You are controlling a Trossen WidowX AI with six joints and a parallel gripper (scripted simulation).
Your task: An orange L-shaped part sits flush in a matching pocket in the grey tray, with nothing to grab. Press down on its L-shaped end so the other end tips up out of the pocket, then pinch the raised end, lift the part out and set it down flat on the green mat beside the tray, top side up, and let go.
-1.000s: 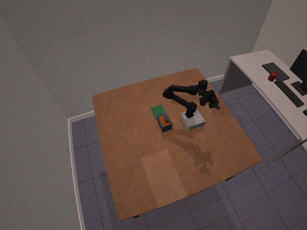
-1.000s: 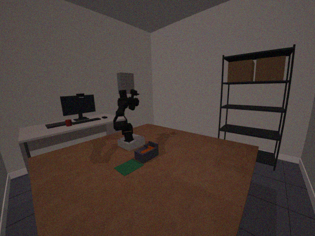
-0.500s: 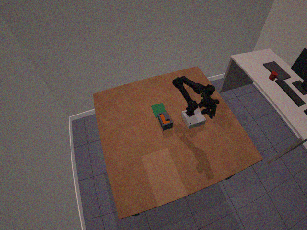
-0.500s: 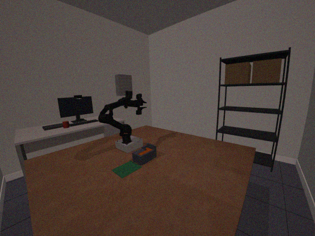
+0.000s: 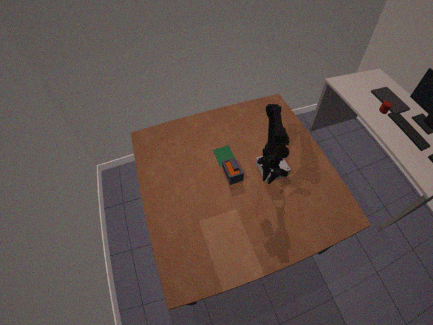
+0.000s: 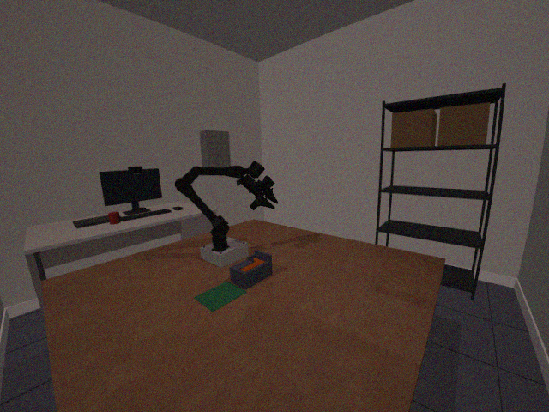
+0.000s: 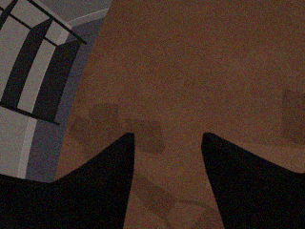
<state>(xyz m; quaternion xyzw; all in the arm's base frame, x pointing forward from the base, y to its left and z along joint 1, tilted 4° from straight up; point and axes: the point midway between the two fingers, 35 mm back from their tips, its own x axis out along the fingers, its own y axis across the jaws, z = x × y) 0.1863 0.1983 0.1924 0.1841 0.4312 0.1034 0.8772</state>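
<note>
Now: the orange L-shaped part 3 cm ahead of my gripper tip, 26 cm to the right of it and 20 cm below it. The rest, counted from my gripper tip: green mat: 42 cm to the right, 26 cm below.
</note>
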